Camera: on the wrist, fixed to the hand. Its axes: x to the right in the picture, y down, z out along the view.
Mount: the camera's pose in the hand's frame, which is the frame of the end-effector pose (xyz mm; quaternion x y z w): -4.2 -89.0 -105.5 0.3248 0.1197 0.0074 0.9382
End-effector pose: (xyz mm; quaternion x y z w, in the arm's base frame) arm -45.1 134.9 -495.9 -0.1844 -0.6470 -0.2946 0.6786
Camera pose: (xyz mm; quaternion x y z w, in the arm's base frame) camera -20.7 1.5 -521.7 0.0779 -0.6201 -0.0833 0.7762
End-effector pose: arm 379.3 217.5 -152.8 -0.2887 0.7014 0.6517 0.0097
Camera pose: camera 458.2 123.5 -216.1 -0.3405 0.8729 0.3491 0.0141
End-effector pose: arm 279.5 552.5 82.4 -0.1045 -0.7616 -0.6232 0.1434
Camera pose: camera 262.7 431.3 18.3 0.0175 -0.8990 -0.3488 0.2643
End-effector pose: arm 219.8 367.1 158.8 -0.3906 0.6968 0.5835 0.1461
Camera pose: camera 312.8 269.6 128.5 -0.3837 0.8636 0.2754 0.1762
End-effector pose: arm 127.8 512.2 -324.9 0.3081 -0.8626 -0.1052 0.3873
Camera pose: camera 247.3 450.7 -293.3 0.4210 -0.7993 0.2212 0.3673
